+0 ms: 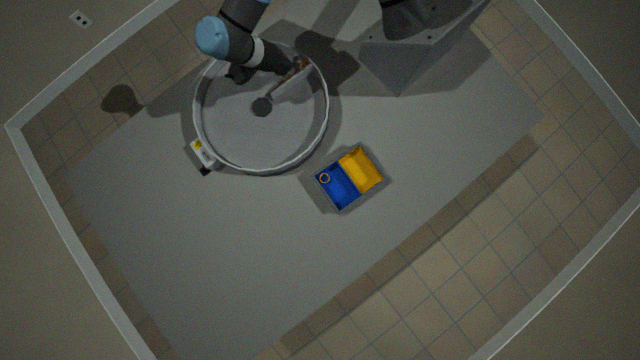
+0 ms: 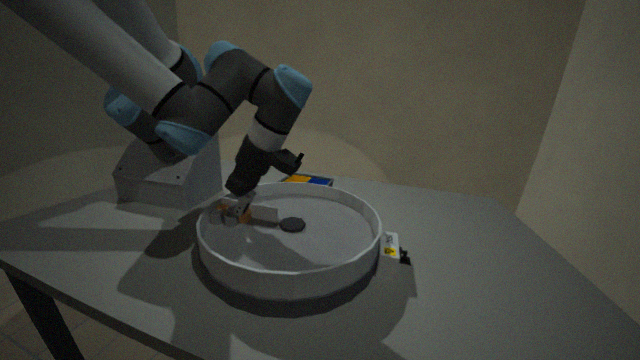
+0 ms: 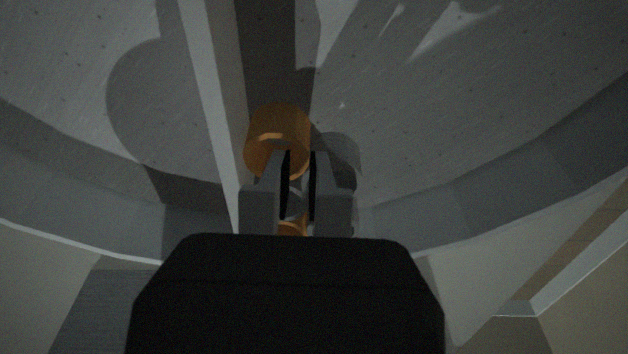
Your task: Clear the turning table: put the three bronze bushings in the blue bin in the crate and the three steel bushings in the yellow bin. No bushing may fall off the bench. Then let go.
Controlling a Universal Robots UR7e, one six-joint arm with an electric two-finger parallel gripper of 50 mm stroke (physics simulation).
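Frame: origin at the arm's base, x ahead, y left, z up, level; centimetres.
Seen in the pictures: gripper, fingertip midpoint: (image 1: 287, 72) (image 2: 239, 212) (image 3: 299, 172); arm's base, link origin: (image 1: 411, 25).
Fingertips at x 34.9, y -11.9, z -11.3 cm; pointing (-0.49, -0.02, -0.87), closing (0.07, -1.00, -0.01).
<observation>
Pixels of each thing's top centre, then the offset from my fingertips to it. "spot": a spot on its surface instead.
- second steel bushing, top centre: (image 3: 333, 231) (image 2: 216, 212) dx -4.9, dy -2.5, dz -0.2 cm
- dark hub, top centre: (image 2: 292, 222) (image 1: 261, 106) dx +12.5, dy +4.4, dz -1.9 cm
- control box, surface spot: (image 2: 390, 244) (image 1: 201, 151) spot: dx +36.0, dy +6.3, dz -2.3 cm
My gripper (image 2: 244, 205) (image 3: 299, 172) is tilted low inside the turning table (image 1: 327, 106) (image 2: 300, 284), its fingers a narrow gap apart and holding nothing. One bronze bushing (image 2: 245, 216) (image 3: 280, 117) stands just past the fingertips, near the divider wall. Another bronze bushing (image 2: 222, 206) (image 3: 292, 230) is nearer the rim, partly hidden by the gripper. A steel bushing (image 2: 231, 219) (image 3: 294, 200) shows between and behind the fingers; a second steel bushing (image 2: 215, 217) is beside it. The third steel one cannot be made out. A bronze bushing (image 1: 320, 178) lies in the blue bin (image 1: 341, 189). The yellow bin (image 1: 361, 170) looks empty.
The divider wall (image 1: 292, 83) (image 2: 265, 213) (image 3: 202, 75) runs from near the dark hub (image 1: 261, 107) (image 2: 292, 224) to the raised rim, close beside the fingers. A control box (image 1: 202, 151) (image 2: 390, 244) sits outside the rim. The robot's pedestal (image 1: 400, 65) (image 2: 150, 187) stands on the bench.
</observation>
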